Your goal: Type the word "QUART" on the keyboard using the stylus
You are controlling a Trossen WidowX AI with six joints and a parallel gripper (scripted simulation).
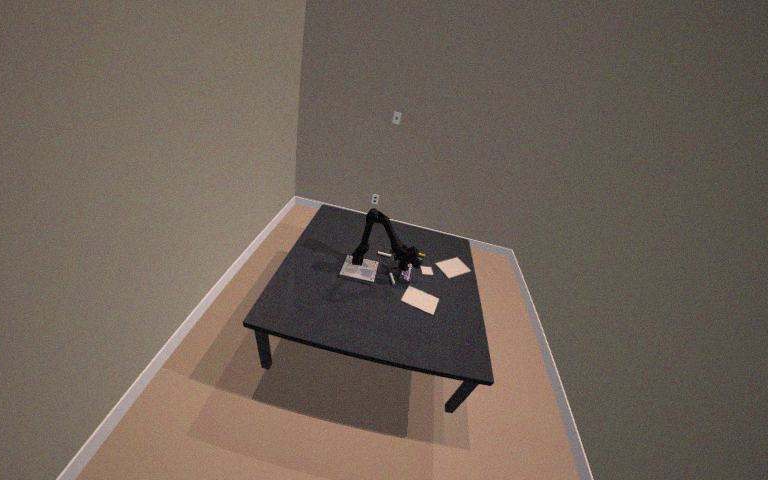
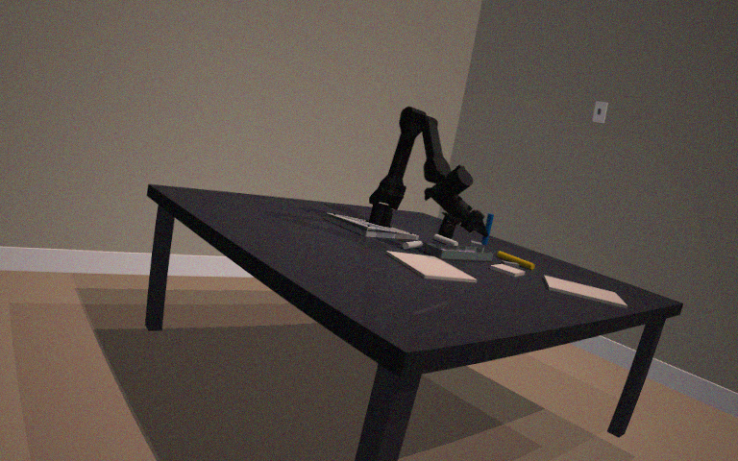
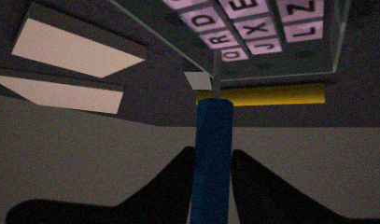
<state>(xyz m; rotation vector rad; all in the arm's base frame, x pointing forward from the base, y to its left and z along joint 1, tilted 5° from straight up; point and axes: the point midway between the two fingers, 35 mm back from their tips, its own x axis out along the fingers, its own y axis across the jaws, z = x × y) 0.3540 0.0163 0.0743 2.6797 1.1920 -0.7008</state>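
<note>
Right now my gripper tip is 110 mm short of the white block, 70 mm above it and 30 mm to the left of it. Also, from my gripper tip: blue stylus (10 mm below); then yellow cylinder (140 mm to the left, 70 mm below, 50 mm ahead); then grey stylus tip (50 mm below).
</note>
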